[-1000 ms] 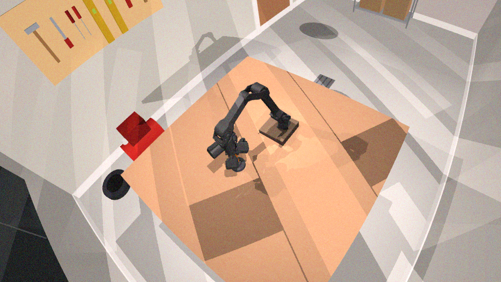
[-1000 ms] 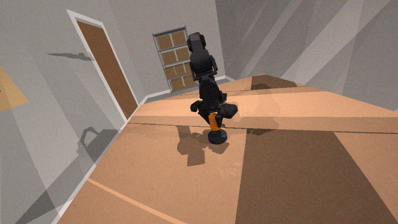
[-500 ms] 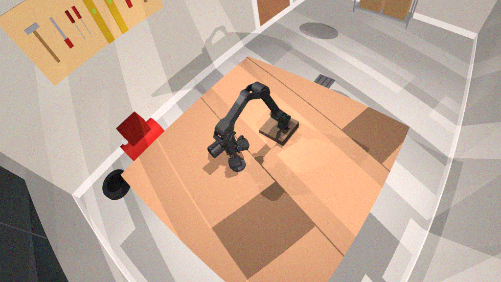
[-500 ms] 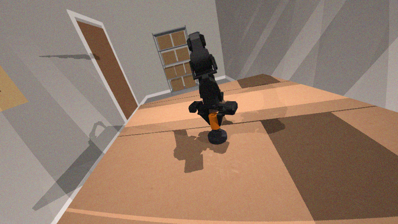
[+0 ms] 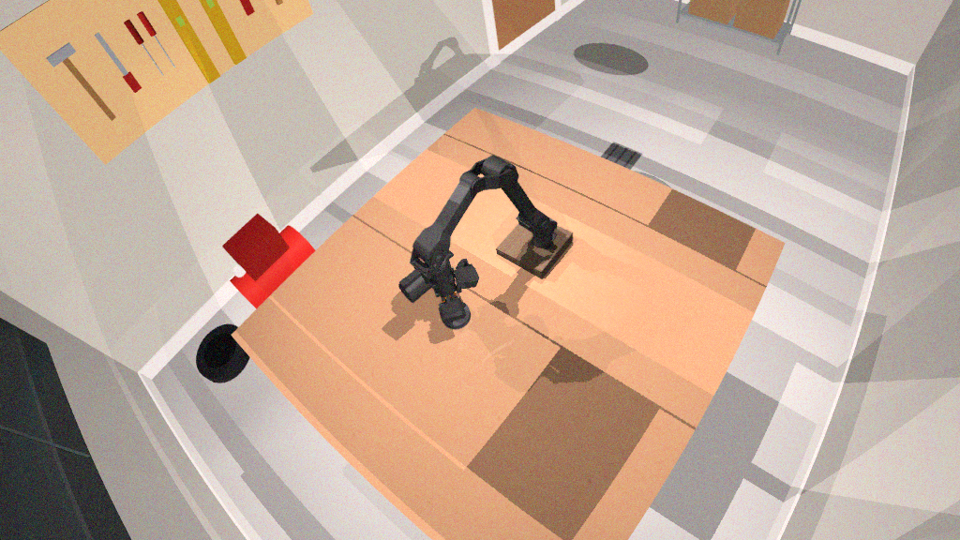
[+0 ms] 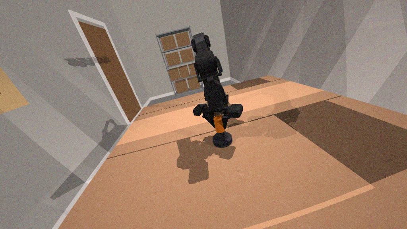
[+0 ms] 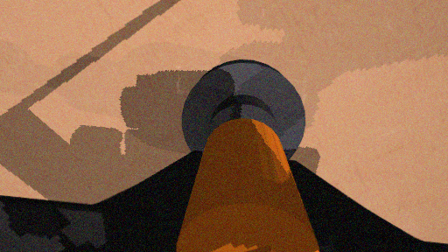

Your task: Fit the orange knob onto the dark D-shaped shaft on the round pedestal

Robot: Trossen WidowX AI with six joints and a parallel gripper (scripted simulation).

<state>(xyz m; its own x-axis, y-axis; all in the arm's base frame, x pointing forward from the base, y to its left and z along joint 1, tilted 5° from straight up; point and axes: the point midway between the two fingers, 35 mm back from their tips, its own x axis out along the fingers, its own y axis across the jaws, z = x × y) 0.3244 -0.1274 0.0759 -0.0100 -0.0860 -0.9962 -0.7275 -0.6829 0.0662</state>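
My gripper tip is now 2 cm below the orange knob. From my gripper tip the other things lie so: dark round pedestal: 4 cm below.
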